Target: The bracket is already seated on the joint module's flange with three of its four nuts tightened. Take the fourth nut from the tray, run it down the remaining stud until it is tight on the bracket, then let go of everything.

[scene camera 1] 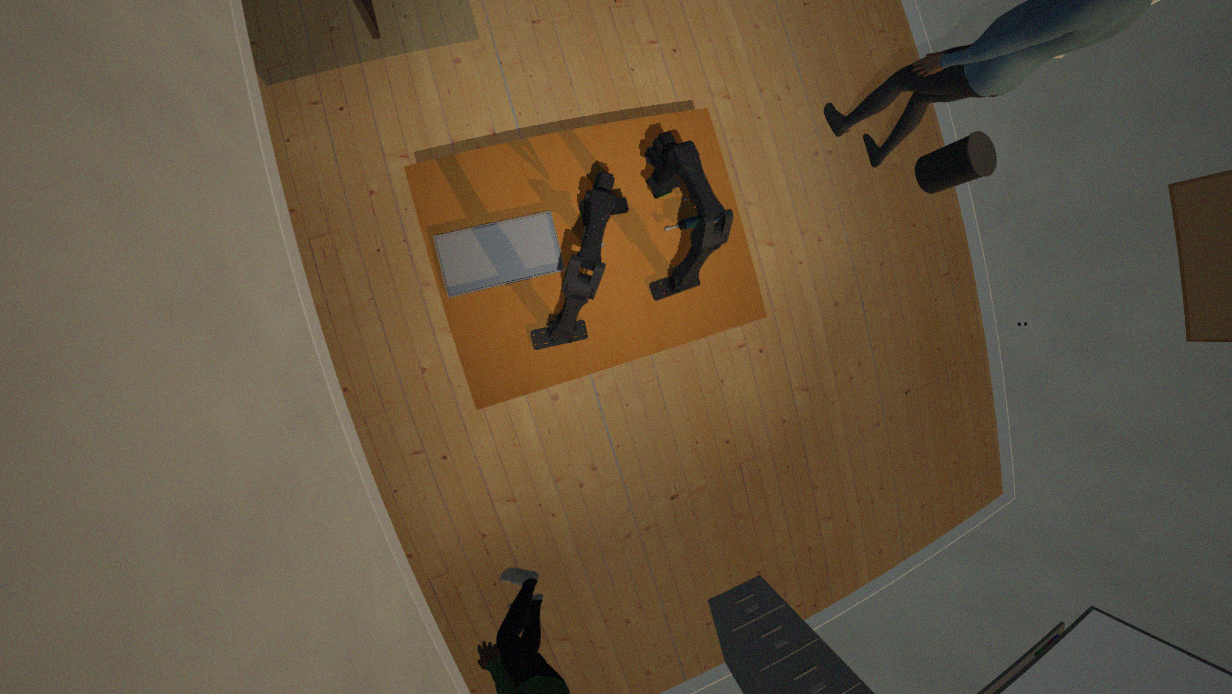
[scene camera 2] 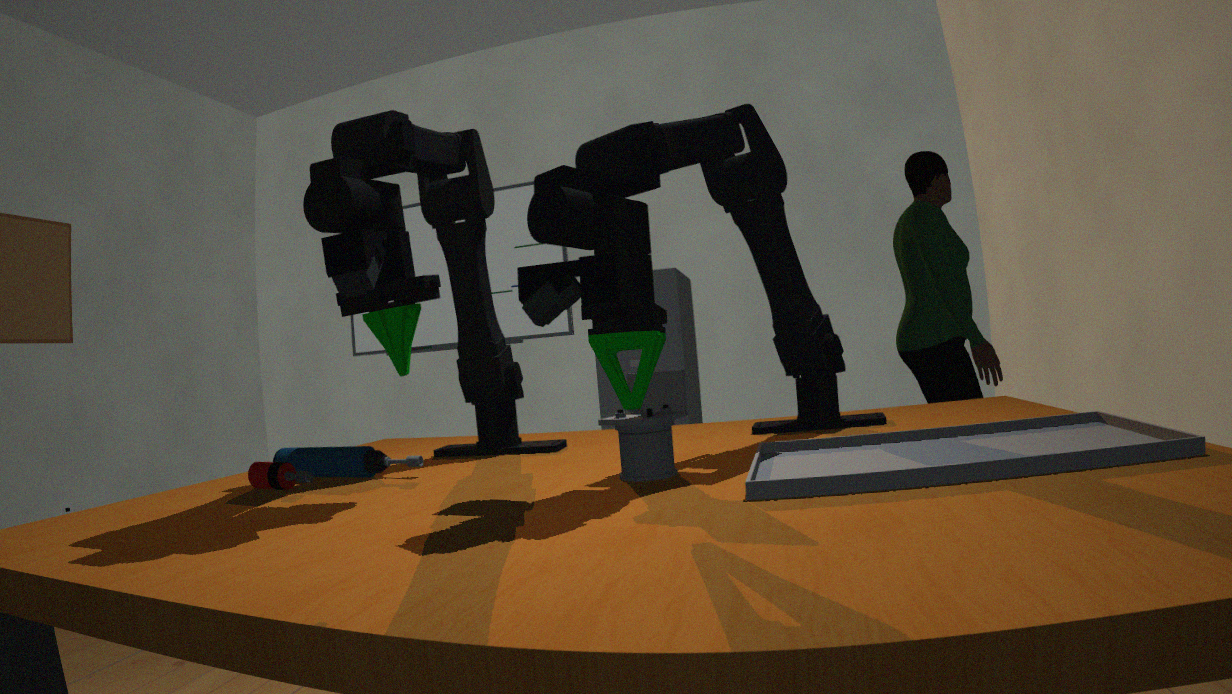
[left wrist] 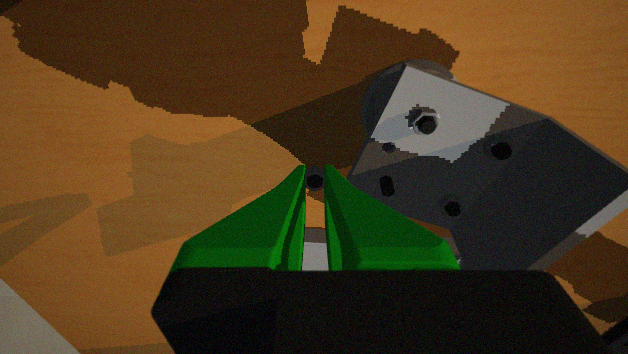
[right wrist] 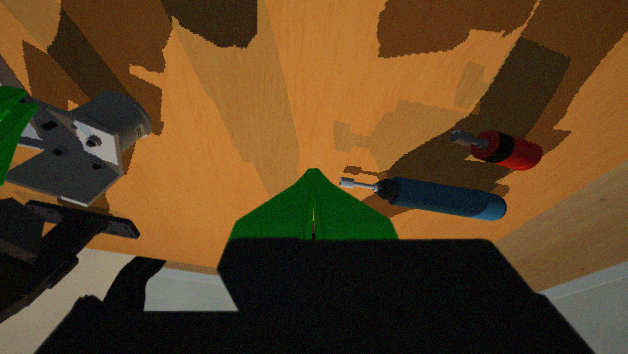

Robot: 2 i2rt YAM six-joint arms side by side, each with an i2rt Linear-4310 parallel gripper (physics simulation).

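Seen in the pictures: left gripper, fingertip midpoint: point(scene camera 2: 632, 409) point(left wrist: 314, 176) point(right wrist: 24, 96); right gripper, fingertip midpoint: point(scene camera 1: 655, 196) point(scene camera 2: 404, 375) point(right wrist: 313, 176); left arm's base, origin of the base link: point(scene camera 1: 559, 334) point(scene camera 2: 819, 426) point(right wrist: 88, 219); right arm's base, origin of the base link: point(scene camera 1: 674, 284) point(scene camera 2: 499, 451).
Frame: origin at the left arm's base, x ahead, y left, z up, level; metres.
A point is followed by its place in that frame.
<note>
My left gripper point(scene camera 2: 633, 406) @[x 0.368, y -0.178, z 0.078 m] point(left wrist: 314, 176) @[x 0.368, y -0.178, z 0.078 m] is shut on a small dark hex nut point(left wrist: 314, 181) @[x 0.368, y -0.178, z 0.082 m], held at the fingertips. In scene camera 2 the tips are just above the joint module point(scene camera 2: 646, 452) @[x 0.339, y -0.175, z 0.030 m] point(right wrist: 120, 112) @[x 0.334, y -0.201, z 0.024 m]; in the left wrist view they are left of the bracket point(left wrist: 540, 165) @[x 0.278, y -0.195, z 0.081 m] point(right wrist: 75, 182) @[x 0.281, y -0.186, z 0.092 m]. The bracket sits on the module. One nut point(left wrist: 426, 123) @[x 0.325, y -0.206, z 0.074 m] shows around a stud in the lit patch; other dark fittings lie in shade, hard to tell apart. My right gripper point(scene camera 2: 403, 372) @[x 0.406, y -0.417, z 0.129 m] point(right wrist: 313, 176) @[x 0.406, y -0.417, z 0.129 m] is shut and empty, high above the table. The tray point(scene camera 1: 534, 243) @[x 0.340, y 0.018, z 0.004 m] point(scene camera 2: 974, 469) @[x 0.437, y 0.137, z 0.010 m] shows no nut.
A blue driver point(scene camera 2: 323, 460) @[x 0.343, y -0.613, z 0.026 m] point(right wrist: 445, 197) @[x 0.339, y -0.613, z 0.034 m] and a red driver point(scene camera 2: 271, 475) @[x 0.433, y -0.622, z 0.020 m] point(right wrist: 517, 152) @[x 0.424, y -0.636, z 0.032 m] lie on the table on the right arm's side. The left arm's base point(scene camera 2: 819, 423) @[x 0.035, y 0.001, z 0.009 m] stands behind the tray in scene camera 2. Two people stand off the table in scene camera 1.
</note>
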